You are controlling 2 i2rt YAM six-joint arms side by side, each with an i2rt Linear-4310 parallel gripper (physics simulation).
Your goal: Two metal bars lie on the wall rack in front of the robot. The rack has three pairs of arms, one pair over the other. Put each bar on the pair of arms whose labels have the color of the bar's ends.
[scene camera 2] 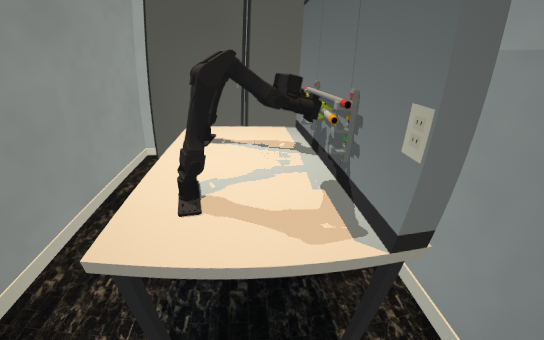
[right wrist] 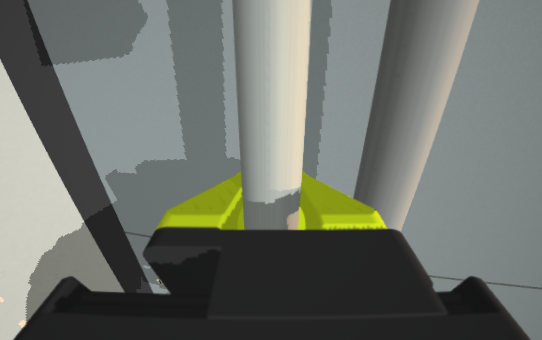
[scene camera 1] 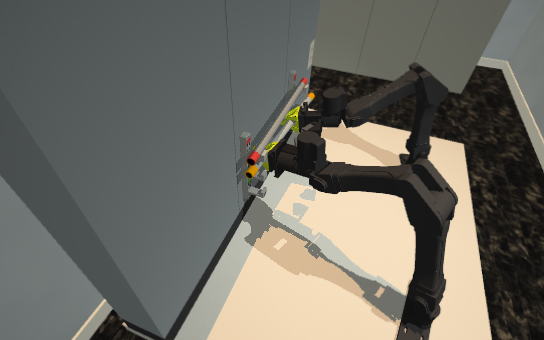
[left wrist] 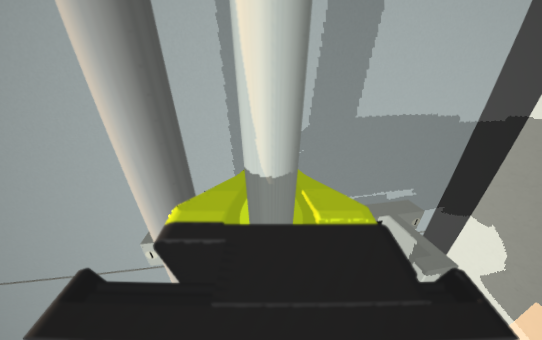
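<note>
The red-ended bar lies across the top pair of arms of the wall rack, beside the red labels. The orange-ended bar is roughly level, lower than the red-ended bar and farther out from the wall. It is near the height of the middle arms; contact with them cannot be told. My left gripper and my right gripper are both shut on this bar.
The orange label is in the middle and the green label below it. A bottom rack arm sticks out from the wall. A wall outlet is beside the rack, above the table.
</note>
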